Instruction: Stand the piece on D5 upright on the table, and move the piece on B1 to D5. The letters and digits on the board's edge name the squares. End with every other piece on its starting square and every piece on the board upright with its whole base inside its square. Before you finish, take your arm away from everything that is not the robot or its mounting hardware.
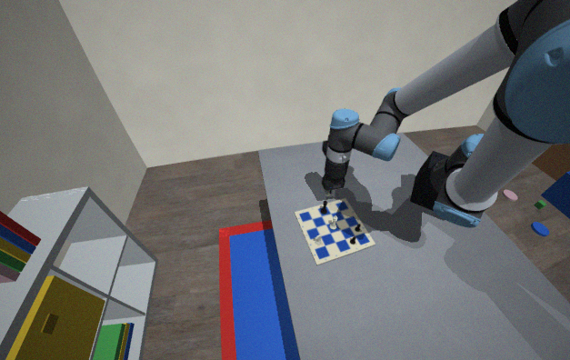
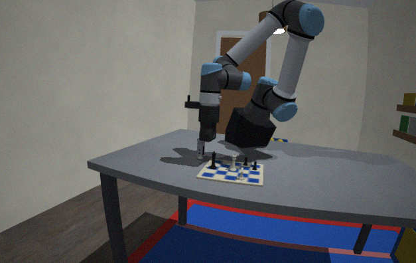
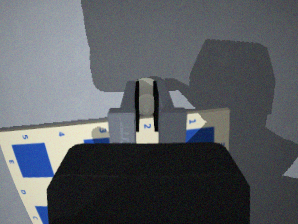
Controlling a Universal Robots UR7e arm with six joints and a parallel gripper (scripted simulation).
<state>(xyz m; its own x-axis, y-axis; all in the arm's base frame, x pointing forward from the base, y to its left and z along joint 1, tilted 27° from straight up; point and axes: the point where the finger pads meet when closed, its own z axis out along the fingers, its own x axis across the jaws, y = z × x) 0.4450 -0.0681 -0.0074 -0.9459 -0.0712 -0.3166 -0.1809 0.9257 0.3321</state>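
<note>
Right now my hand is 20 mm short of the tall black piece, 70 mm to the right of it and 20 mm above it. From my hand the other things lie so: chessboard 140 mm to the left, 50 mm below; small white piece 10 mm below.
</note>
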